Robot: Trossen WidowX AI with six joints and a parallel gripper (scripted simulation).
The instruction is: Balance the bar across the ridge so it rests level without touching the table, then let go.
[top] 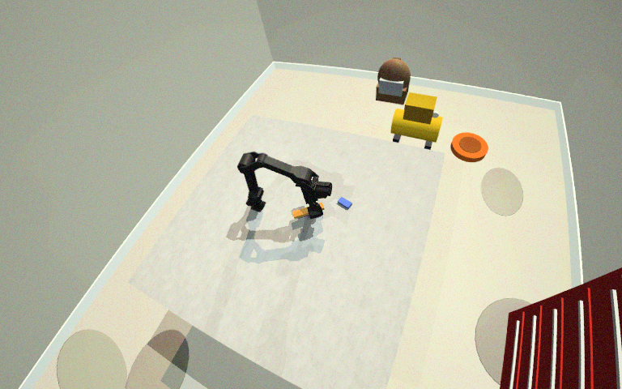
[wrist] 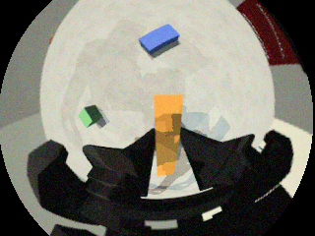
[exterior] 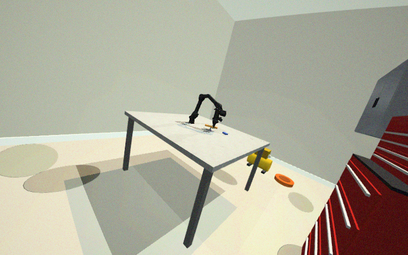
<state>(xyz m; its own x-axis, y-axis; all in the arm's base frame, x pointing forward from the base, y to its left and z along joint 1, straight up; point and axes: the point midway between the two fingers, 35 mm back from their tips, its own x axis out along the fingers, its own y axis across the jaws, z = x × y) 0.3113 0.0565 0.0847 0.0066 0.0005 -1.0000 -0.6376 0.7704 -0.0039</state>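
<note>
Now: the orange bar 2 cm to the right of my gripper tip and 2 cm behind it. Also, from my gripper tip: small blue block (12 cm ahead, 10 cm to the left, 4 cm below); then green ridge block (14 cm to the left, 9 cm behind, 3 cm below).
</note>
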